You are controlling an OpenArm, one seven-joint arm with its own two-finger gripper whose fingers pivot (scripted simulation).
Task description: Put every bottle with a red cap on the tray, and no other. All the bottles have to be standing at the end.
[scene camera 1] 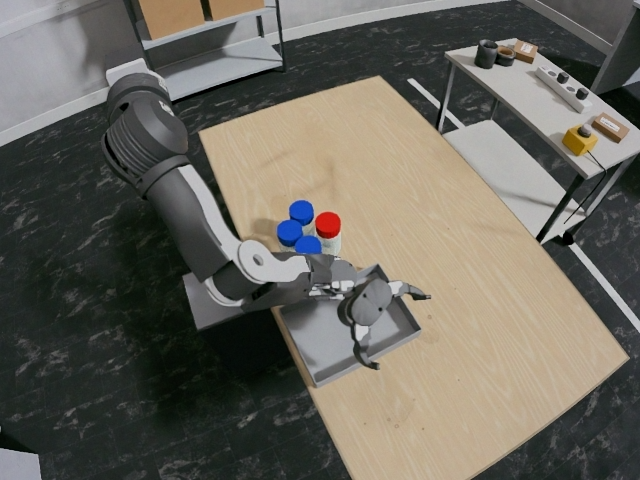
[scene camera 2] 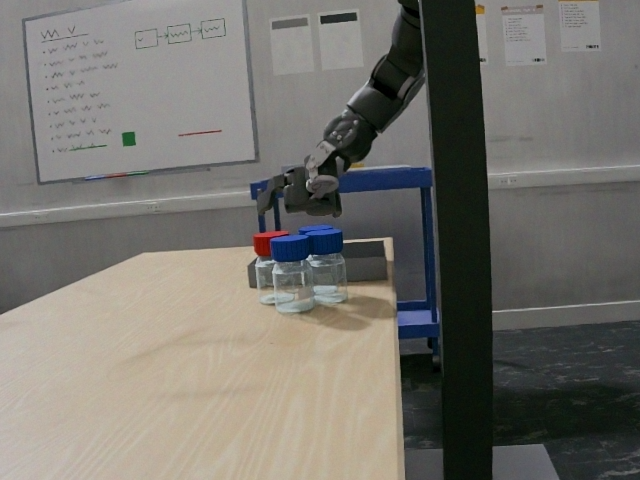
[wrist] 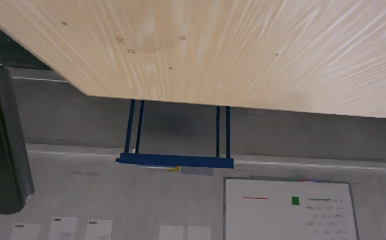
Labels:
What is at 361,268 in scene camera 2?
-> A grey tray.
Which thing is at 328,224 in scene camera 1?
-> A clear bottle.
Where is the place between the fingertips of my gripper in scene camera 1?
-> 400,333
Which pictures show the grey tray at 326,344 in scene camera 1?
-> Scene camera 1 and scene camera 2 only.

